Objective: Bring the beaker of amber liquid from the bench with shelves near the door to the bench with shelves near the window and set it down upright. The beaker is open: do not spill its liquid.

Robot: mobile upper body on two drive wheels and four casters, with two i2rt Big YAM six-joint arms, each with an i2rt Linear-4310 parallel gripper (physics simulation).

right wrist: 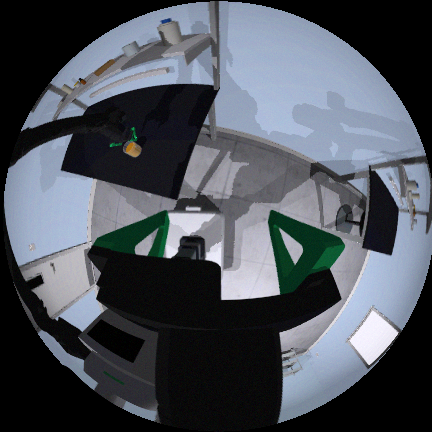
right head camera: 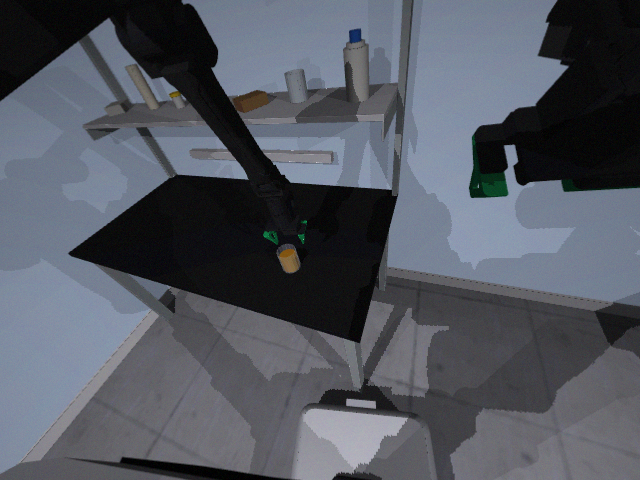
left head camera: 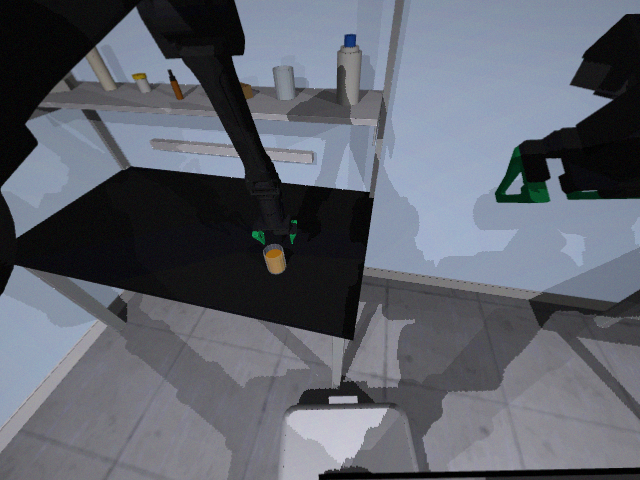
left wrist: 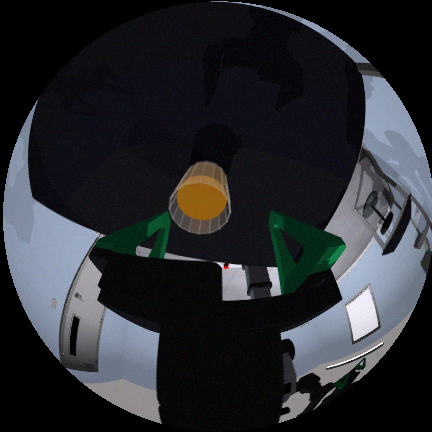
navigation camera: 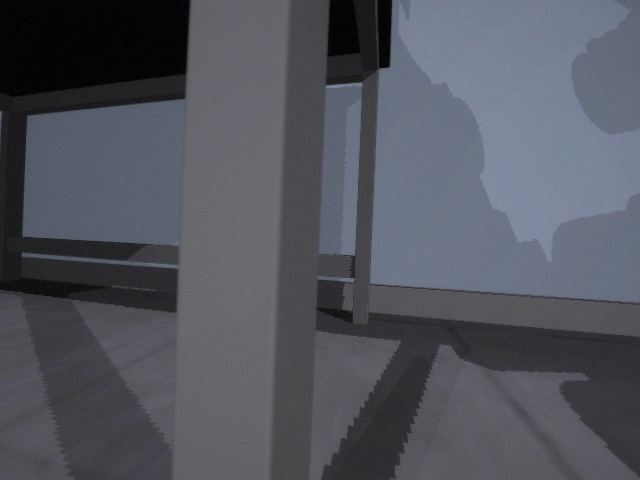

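The open beaker of amber liquid stands upright on the black bench top. My left gripper is open and empty, with the beaker just beyond its fingertips. In the left wrist view the beaker is off-centre, close to the finger at the picture's left. My right gripper is open and empty, away from the bench. Another black-topped bench with shelves shows at the right wrist view's right edge.
A shelf above the bench holds a blue-capped bottle, a pale cylinder and several small items. A bench leg stands close before the navigation camera. My base is at the bench's front corner. A stool stands by the other bench.
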